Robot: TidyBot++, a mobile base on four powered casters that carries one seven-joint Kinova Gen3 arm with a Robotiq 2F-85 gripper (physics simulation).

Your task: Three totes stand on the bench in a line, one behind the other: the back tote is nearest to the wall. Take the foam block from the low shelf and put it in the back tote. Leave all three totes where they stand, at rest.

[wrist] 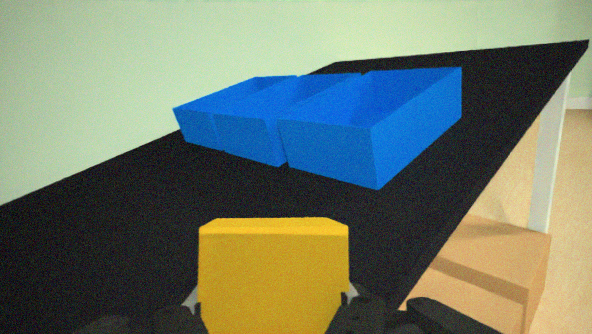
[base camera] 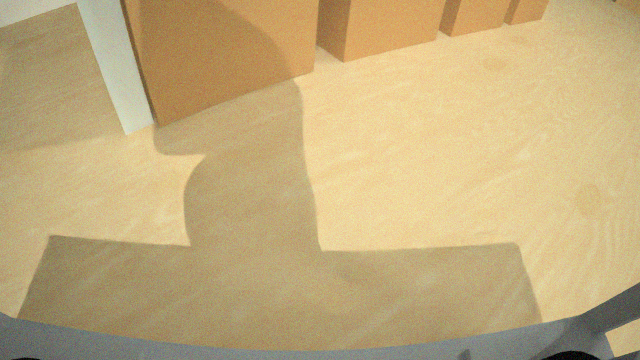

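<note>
My gripper is shut on the yellow foam block, which stands up between the fingers at the bottom of the wrist view. Three blue open-topped totes stand in a line on the black bench, beyond the block. The back tote is at the left, nearest the wall. The middle tote is beside it. The front tote is at the right, nearest the bench's front edge. All three look upright, with narrow gaps between them. Their floors are mostly hidden by their walls. The block appears in front of and apart from the totes.
A pale green wall runs behind the bench. Tan box-like blocks stand below the bench. A white bench leg shows in both views. The robot's shadow falls across the wooden floor.
</note>
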